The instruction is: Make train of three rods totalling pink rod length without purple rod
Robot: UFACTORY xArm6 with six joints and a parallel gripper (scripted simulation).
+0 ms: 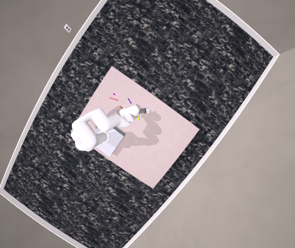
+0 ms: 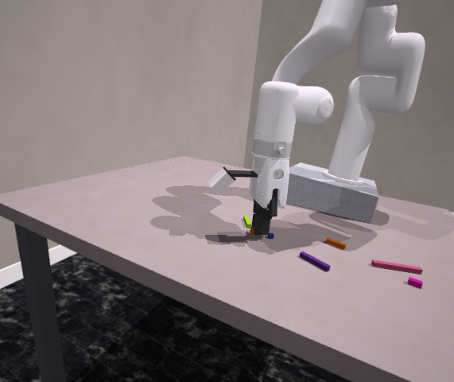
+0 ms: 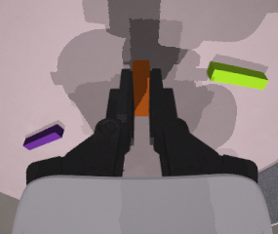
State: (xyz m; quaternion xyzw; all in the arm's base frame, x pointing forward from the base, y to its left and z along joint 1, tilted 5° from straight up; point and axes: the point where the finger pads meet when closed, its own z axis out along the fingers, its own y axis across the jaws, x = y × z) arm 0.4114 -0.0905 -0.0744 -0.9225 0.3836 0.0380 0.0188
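Now: the blue rod 3 cm below my hand, 2 cm to the left of it and 2 cm behind it. Round my hand: lime rod 5 cm to the right, 5 cm behind, 3 cm below; purple rod 13 cm to the left, 3 cm below, 2 cm ahead; pink rod 27 cm to the left, 6 cm behind, 3 cm below.
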